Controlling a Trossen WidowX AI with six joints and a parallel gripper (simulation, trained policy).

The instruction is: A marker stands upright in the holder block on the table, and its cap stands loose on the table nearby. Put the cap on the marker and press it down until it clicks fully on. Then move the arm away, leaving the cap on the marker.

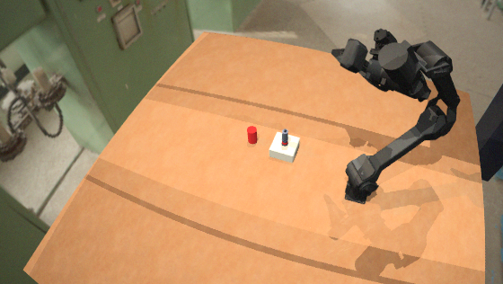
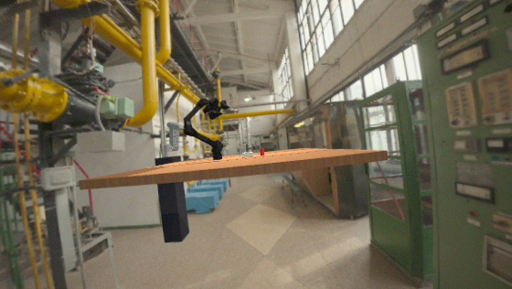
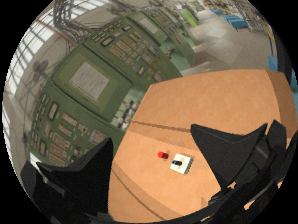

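My gripper tip is now 230 mm short of the red cap, 30 mm to the right of it and 330 mm above it. The rest, counted from my gripper tip: marker 130 mm ahead, 40 mm to the left, 280 mm below; white holder block 130 mm ahead, 40 mm to the left, 340 mm below.
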